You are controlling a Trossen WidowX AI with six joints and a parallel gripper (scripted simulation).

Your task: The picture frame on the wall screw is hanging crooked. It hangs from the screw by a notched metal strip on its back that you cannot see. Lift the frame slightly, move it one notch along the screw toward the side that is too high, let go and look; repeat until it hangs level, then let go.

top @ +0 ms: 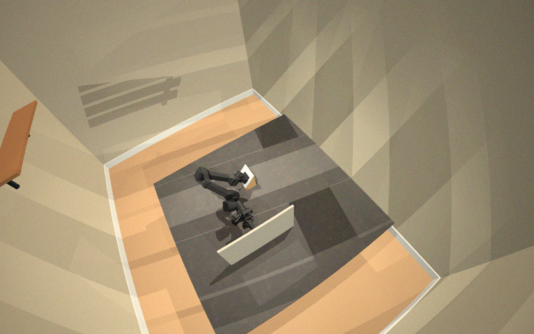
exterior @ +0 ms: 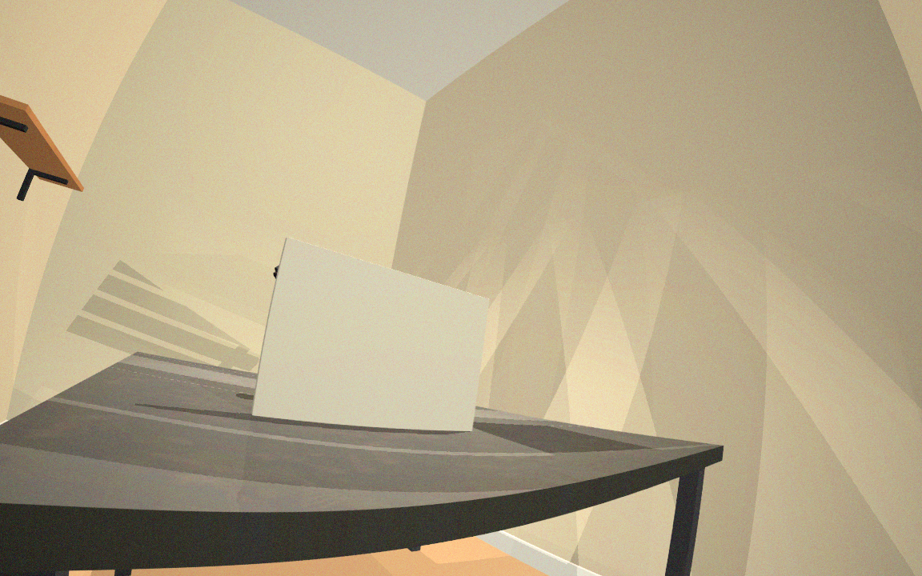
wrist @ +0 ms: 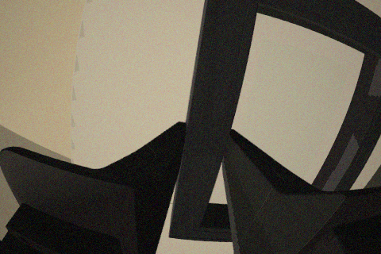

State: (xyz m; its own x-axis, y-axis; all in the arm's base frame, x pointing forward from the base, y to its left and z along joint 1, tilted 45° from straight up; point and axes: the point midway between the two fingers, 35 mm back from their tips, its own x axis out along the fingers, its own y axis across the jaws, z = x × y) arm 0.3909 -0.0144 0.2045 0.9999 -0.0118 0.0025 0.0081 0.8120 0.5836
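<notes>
The picture frame is 50 mm below my gripper tip, 10 mm to the right of it and 10 mm ahead of it. From my gripper tip the other things lie so: wall panel: 60 mm below, 20 mm ahead, 10 mm to the left.
</notes>
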